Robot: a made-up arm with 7 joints. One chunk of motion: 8 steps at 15 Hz.
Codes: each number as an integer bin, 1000 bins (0 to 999) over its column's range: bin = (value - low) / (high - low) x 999, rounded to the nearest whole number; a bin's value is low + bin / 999 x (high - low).
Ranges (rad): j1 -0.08..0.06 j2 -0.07..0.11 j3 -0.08..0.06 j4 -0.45..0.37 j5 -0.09..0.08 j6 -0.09..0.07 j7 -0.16..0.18
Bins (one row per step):
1: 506 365 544 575 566 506 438
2: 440 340 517 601 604 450 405
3: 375 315 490 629 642 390 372
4: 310 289 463 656 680 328 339
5: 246 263 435 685 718 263 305
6: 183 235 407 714 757 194 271
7: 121 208 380 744 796 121 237
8: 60 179 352 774 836 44 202
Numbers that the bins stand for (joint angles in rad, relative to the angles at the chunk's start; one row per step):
1: -0.0091 -0.0042 -0.0038 0.0220 0.0063 -0.0090 -0.0109
2: -0.0183 -0.0087 -0.0075 0.0433 0.0128 -0.0179 -0.0222
3: -0.0274 -0.0132 -0.0113 0.0663 0.0192 -0.0275 -0.0334
4: -0.0366 -0.0179 -0.0151 0.0885 0.0257 -0.0375 -0.0446
5: -0.0455 -0.0226 -0.0190 0.1123 0.0322 -0.0479 -0.0562
6: -0.0544 -0.0277 -0.0230 0.1361 0.0388 -0.0589 -0.0678
7: -0.0630 -0.0325 -0.0267 0.1607 0.0455 -0.0706 -0.0793
8: -0.0716 -0.0377 -0.0307 0.1853 0.0523 -0.0830 -0.0913

